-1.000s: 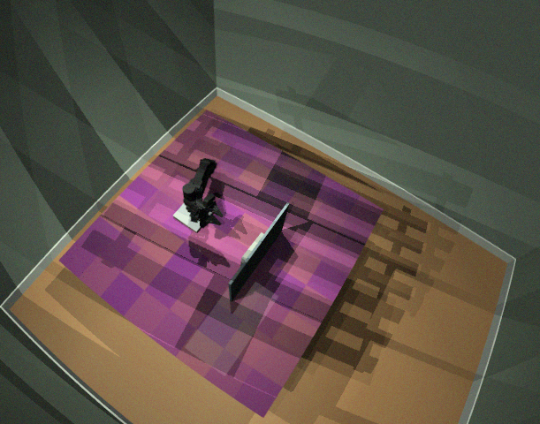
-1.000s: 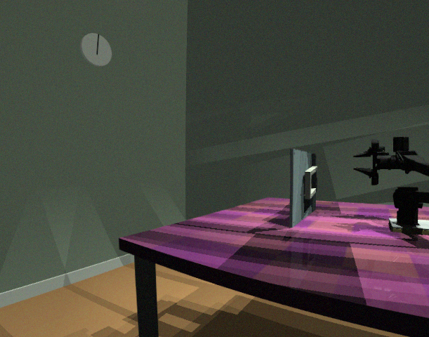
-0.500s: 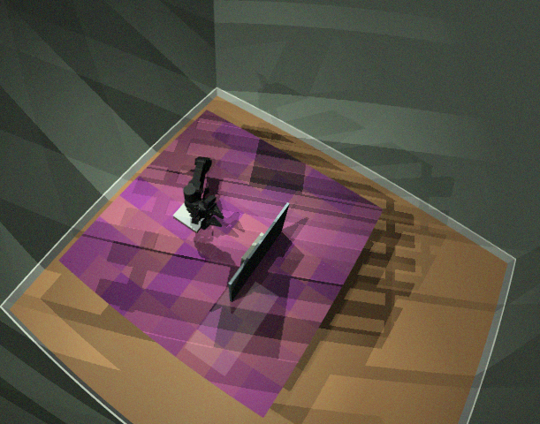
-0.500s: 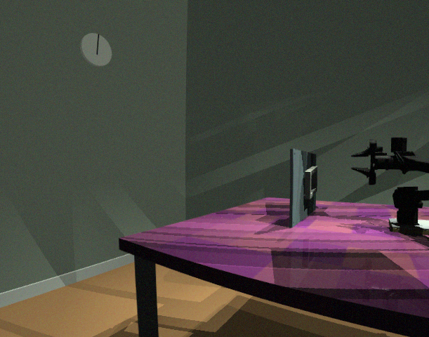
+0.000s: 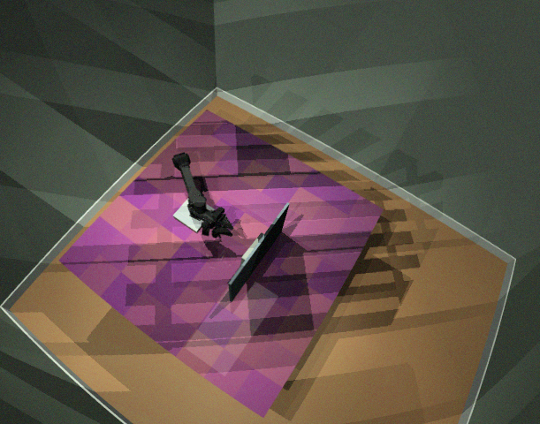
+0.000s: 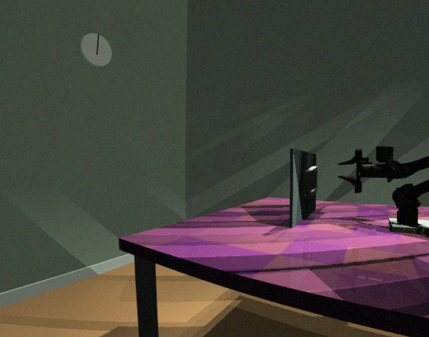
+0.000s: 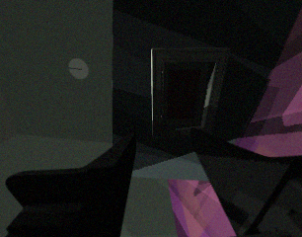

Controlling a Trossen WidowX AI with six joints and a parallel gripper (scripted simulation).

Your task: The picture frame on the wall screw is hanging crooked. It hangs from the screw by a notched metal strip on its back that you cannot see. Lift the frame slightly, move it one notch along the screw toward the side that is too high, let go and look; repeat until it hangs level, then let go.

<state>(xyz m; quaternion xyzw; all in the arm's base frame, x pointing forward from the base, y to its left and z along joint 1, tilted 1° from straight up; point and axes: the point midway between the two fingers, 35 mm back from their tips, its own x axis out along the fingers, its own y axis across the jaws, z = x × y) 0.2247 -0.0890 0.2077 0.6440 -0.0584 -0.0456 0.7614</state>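
Now: gripper tip 130 mm short of the picture frame, 60 mm above it and 30 mm to the left of it. From my gripper tip the other things lie so: wall panel (140 mm ahead, 70 mm below, 20 mm to the right).
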